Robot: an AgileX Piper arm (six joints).
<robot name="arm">
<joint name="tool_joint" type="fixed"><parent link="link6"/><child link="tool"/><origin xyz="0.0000 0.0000 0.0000" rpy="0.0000 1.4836 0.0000"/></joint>
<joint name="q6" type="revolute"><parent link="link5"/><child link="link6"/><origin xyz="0.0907 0.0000 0.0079"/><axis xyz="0.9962 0 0.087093"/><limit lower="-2.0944" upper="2.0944"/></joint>
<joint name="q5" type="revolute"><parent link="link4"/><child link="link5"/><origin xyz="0.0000 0.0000 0.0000"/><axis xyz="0 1 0"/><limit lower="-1.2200" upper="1.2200"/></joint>
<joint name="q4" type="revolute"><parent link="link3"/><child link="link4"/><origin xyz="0.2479 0.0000 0.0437"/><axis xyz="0.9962 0 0.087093"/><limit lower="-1.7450" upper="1.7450"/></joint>
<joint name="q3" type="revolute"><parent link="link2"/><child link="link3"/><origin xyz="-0.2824 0.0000 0.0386"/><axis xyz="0 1 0"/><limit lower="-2.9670" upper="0.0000"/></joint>
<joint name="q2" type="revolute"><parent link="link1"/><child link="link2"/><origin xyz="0.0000 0.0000 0.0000"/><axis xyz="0 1 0"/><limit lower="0.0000" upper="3.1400"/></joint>
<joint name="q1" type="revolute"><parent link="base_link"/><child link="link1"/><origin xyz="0.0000 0.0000 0.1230"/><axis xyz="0 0 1"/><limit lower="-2.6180" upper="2.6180"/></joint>
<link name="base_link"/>
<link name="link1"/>
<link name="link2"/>
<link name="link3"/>
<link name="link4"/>
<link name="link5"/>
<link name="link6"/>
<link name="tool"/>
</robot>
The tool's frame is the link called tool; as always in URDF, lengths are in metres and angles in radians.
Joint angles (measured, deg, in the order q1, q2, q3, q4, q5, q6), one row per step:
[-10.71 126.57 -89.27 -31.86 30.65 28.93]
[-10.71 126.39 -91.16 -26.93 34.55 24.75]
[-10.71 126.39 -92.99 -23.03 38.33 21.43]
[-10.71 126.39 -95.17 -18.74 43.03 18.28]
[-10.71 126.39 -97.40 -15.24 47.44 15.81]
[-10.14 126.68 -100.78 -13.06 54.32 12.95]
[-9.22 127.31 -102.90 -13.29 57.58 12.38]
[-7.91 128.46 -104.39 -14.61 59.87 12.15]
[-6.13 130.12 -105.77 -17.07 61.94 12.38]
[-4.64 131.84 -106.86 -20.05 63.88 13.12]
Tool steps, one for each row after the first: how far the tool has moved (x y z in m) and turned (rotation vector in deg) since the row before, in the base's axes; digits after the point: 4 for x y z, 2 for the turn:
[0.0001 0.0011 0.0064 1.66 2.16 -0.69]
[0.0001 0.0013 0.0052 1.59 2.17 -0.43]
[-0.0004 0.0022 0.0064 2.31 2.56 -0.65]
[0.0000 0.0024 0.0072 2.19 2.13 -0.39]
[0.0002 0.0056 0.0098 1.26 3.96 0.86]
[0.0026 0.0062 0.0036 -0.30 1.87 0.84]
[0.0032 0.0081 -0.0028 -1.17 2.13 1.44]
[0.0040 0.0105 -0.0069 -2.18 2.50 1.84]
[0.0028 0.0076 -0.0083 -2.68 2.52 1.21]

